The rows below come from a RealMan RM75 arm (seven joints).
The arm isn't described. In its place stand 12 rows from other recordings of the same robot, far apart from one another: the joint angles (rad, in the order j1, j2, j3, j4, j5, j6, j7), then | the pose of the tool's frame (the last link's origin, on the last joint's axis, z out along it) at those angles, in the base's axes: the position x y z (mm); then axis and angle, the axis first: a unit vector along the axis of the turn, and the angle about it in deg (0 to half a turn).
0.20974, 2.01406, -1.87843, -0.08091, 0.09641, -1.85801, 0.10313 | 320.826, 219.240, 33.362, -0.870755, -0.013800, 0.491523, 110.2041
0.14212, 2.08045, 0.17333, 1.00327, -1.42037, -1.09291, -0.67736 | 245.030, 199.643, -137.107, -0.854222, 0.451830, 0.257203, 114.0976
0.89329, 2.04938, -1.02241, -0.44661, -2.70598, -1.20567, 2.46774 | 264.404, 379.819, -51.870, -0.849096, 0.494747, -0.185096, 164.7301
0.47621, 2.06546, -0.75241, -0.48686, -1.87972, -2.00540, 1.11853 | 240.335, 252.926, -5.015, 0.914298, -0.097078, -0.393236, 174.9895
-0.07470, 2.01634, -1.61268, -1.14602, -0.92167, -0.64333, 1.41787 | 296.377, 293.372, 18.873, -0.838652, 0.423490, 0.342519, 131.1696
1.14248, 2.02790, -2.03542, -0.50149, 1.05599, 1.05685, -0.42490 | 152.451, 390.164, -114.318, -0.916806, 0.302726, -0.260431, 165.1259
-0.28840, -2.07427, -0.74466, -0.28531, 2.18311, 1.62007, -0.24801 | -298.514, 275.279, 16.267, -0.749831, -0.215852, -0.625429, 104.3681
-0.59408, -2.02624, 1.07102, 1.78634, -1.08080, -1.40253, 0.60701 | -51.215, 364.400, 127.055, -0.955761, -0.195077, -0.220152, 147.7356
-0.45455, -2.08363, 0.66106, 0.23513, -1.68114, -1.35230, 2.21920 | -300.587, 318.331, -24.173, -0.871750, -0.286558, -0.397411, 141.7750
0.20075, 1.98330, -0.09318, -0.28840, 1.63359, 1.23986, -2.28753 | 446.952, 236.765, 102.653, -0.801747, 0.471773, 0.366923, 103.1596
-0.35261, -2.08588, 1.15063, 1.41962, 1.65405, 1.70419, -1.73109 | -138.381, 294.558, 47.788, -0.966890, -0.024049, -0.254058, 174.2013
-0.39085, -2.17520, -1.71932, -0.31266, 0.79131, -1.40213, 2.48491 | -232.840, 290.708, -75.994, -0.876649, -0.148318, -0.457699, 147.0259
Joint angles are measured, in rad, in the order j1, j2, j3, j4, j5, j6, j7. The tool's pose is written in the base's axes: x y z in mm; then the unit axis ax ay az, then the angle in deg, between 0 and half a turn. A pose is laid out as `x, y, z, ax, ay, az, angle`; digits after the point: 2 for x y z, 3 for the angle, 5 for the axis.
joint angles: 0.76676 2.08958 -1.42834 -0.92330 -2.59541 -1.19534 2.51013
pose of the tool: 195.49, 395.25, -52.79, -0.93266, 0.31582, -0.17436, 157.064
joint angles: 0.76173 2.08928 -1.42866 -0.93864 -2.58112 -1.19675 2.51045
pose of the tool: 192.19, 395.30, -52.11, -0.93433, 0.31572, -0.16538, 157.113
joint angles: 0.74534 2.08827 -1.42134 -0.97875 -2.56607 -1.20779 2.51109
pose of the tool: 187.93, 395.07, -47.67, -0.93645, 0.31658, -0.15111, 156.860
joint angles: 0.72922 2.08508 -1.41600 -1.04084 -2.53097 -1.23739 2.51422
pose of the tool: 177.15, 393.71, -41.58, -0.94043, 0.31454, -0.12906, 157.324
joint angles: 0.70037 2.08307 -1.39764 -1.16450 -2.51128 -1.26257 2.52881
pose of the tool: 158.54, 395.64, -25.05, -0.94829, 0.30336, -0.09338, 155.236
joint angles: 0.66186 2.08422 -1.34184 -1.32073 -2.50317 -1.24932 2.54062
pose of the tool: 137.78, 402.87, 6.00, -0.95634, 0.29027, -0.03394, 149.263
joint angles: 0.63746 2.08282 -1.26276 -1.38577 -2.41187 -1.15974 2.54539
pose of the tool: 123.03, 414.69, 35.19, -0.95037, 0.30383, 0.06697, 144.123
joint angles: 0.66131 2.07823 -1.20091 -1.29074 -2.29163 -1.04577 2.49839
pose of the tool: 122.81, 431.98, 42.01, -0.93431, 0.32660, 0.14282, 142.952
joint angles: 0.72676 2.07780 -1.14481 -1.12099 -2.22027 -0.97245 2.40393
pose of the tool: 129.87, 449.18, 31.24, -0.92567, 0.34004, 0.16585, 143.726
